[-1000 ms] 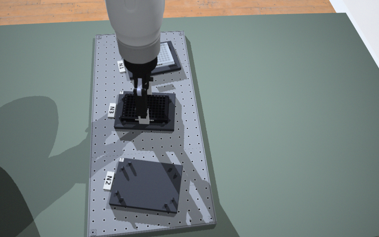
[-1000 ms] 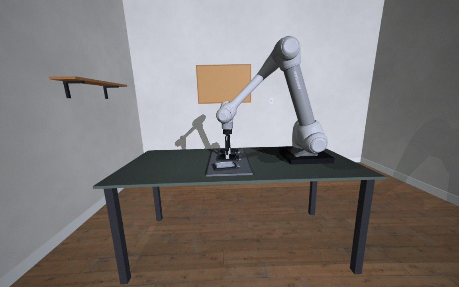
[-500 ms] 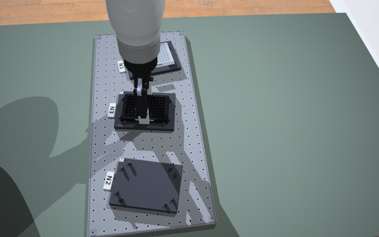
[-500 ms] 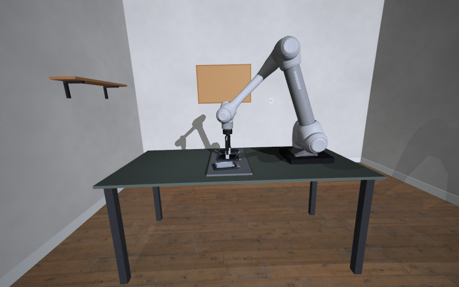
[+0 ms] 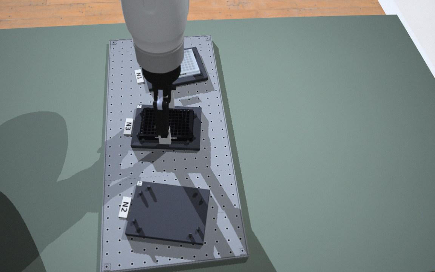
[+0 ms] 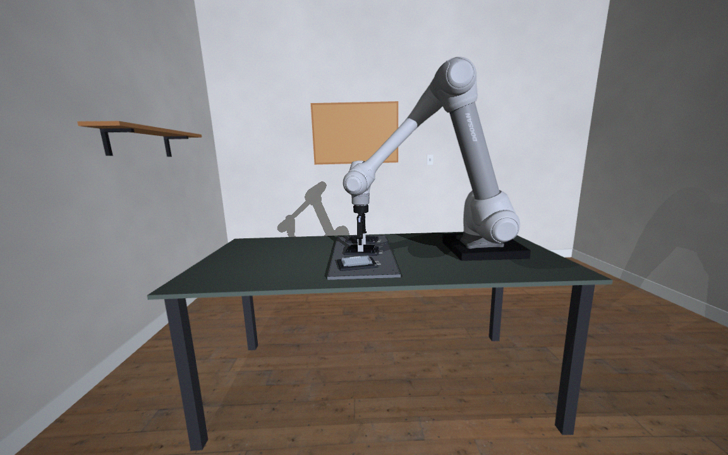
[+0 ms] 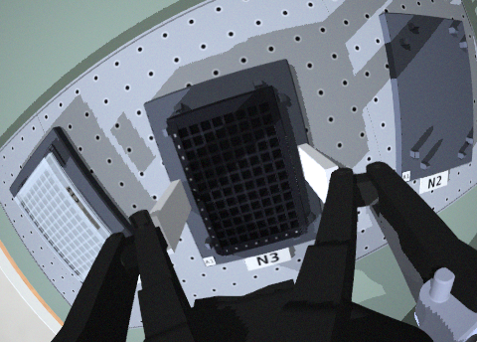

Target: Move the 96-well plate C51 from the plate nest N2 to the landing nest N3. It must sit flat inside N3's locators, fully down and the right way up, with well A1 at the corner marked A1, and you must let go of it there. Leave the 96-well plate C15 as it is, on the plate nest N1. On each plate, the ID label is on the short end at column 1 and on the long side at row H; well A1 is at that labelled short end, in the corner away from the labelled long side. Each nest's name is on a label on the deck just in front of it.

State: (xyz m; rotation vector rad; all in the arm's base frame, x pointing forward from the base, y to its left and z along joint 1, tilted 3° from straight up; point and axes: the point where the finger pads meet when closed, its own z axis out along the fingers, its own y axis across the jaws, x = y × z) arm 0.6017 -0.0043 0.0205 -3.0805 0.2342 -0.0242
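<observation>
Now: the black 96-well plate C51 2 cm below my hand. The rest, counted from my hand: N1 label: 7 cm behind, 18 cm to the left, 4 cm below; then landing nest N3: 4 cm below; then N3 label: 10 cm behind, 1 cm to the left, 4 cm below.
</observation>
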